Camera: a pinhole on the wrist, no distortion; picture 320 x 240 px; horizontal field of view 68.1 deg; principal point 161.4 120.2 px. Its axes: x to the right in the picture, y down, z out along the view. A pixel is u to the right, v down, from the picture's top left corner.
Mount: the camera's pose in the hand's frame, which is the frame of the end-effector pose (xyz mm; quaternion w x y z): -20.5 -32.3 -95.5 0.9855 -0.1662 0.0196 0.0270
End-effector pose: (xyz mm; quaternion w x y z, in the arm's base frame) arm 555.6 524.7 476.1 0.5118 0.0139 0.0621 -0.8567
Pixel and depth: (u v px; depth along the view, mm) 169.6 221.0 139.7
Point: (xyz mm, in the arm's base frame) 624.9 503.1 487.6
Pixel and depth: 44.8 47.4 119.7
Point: 565.1 599.4 517.4
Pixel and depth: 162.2 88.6 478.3
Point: 627.9 449.7 843.9
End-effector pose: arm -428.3 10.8 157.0 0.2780 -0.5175 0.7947 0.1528
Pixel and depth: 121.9 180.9 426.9
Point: -512.5 306.6 -20.8
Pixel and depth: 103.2 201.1 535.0
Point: -563.0 437.4 -53.3
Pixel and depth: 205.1 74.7 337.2
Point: -395.5 106.2 -69.7
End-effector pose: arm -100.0 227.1 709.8 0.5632 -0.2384 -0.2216 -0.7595
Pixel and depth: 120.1 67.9 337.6
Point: -50.2 425.7 867.8
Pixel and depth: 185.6 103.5 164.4
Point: -82.3 260.6 761.1
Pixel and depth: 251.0 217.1 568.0
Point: 259.1 191.4 1135.8
